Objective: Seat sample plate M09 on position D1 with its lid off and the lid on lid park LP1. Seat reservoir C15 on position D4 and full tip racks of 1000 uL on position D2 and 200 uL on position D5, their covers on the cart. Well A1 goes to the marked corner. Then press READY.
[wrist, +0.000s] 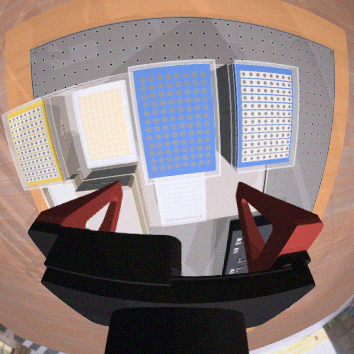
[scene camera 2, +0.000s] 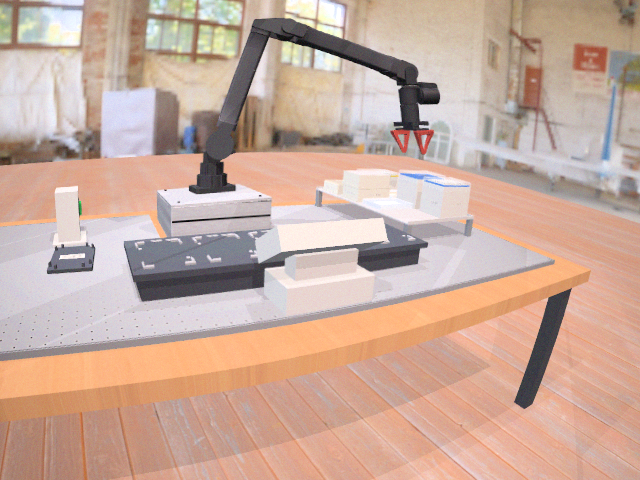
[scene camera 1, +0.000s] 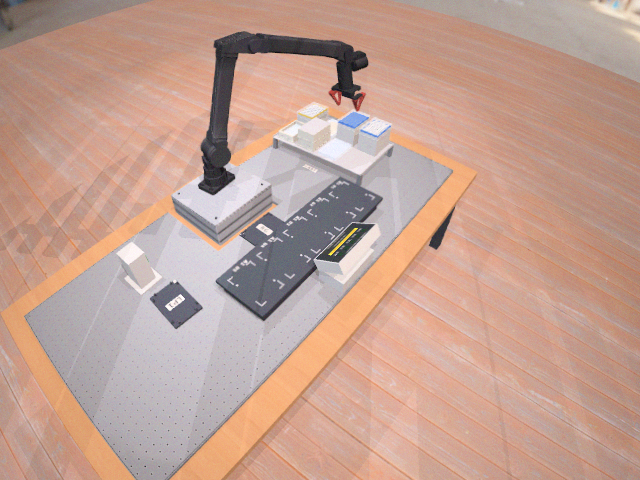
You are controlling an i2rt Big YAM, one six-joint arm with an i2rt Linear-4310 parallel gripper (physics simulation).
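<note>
My gripper (scene camera 1: pixel 347 106) (scene camera 2: pixel 414 151) (wrist: pixel 178 187) is open and empty, high above the cart (scene camera 1: pixel 355 163) (scene camera 2: pixel 398 212) (wrist: pixel 227 181). On the cart stand a blue rack with grey holes (scene camera 1: pixel 353 120) (wrist: pixel 175 120), a blue rack with white-ringed holes (scene camera 1: pixel 375 128) (scene camera 2: pixel 447 198) (wrist: pixel 265 117), a yellow-edged rack (scene camera 1: pixel 312 110) (wrist: pixel 34 145), a cream-topped labware piece (wrist: pixel 105 125) and a pale stacked block (scene camera 1: pixel 314 133) (scene camera 2: pixel 366 184), partly hidden in the wrist view. The dark deck (scene camera 1: pixel 289 258) (scene camera 2: pixel 170 260) bears no labware. Lid park LP1 (scene camera 1: pixel 185 312) (scene camera 2: pixel 55 261) is bare.
A white post (scene camera 1: pixel 136 266) (scene camera 2: pixel 67 214) with a green button (scene camera 2: pixel 80 207) stands beside LP1. A tilted display (scene camera 1: pixel 346 242) (scene camera 2: pixel 330 237) stands at the deck's front edge. A small dark pad (scene camera 1: pixel 251 233) lies between the deck and the arm's base (scene camera 1: pixel 222 204) (scene camera 2: pixel 211 209).
</note>
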